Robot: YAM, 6 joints.
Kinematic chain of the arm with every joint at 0, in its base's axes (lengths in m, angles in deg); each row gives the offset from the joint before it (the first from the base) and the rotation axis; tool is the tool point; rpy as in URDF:
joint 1: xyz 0 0 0.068 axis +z
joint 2: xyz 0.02 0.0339 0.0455 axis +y
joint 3: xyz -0.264 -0.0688 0 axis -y
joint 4: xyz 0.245 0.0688 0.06 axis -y
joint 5: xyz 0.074 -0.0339 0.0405 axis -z
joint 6: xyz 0.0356 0 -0.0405 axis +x
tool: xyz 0 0 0 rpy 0 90 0
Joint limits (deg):
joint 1: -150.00..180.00
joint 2: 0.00..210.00
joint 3: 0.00..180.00
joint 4: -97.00..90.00
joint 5: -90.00..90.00
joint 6: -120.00..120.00
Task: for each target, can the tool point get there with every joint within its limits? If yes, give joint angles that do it. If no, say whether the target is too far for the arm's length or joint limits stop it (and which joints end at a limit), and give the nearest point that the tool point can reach.
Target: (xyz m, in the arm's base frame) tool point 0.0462 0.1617 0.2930
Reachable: yes | joints 64.14 41.79 34.23 -6.93 -54.33 16.21
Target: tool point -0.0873 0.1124 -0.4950
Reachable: no: joint limits stop it (at a limit: joint 2) | nearest point -0.1042 0.1341 -0.3717 | short by 0.126 m
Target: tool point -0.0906 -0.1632 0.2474
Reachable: yes | joints -123.10 44.40 25.10 5.00 -21.76 91.91
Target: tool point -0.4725 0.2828 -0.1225
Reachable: yes | joints 151.44 186.66 146.26 -24.85 39.16 -68.52
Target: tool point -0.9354 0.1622 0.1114
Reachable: no: too far | nearest point -0.6363 0.1103 0.1121 | short by 0.304 m
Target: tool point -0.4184 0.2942 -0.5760
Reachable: no: too far | nearest point -0.3296 0.2318 -0.3458 | short by 0.255 m
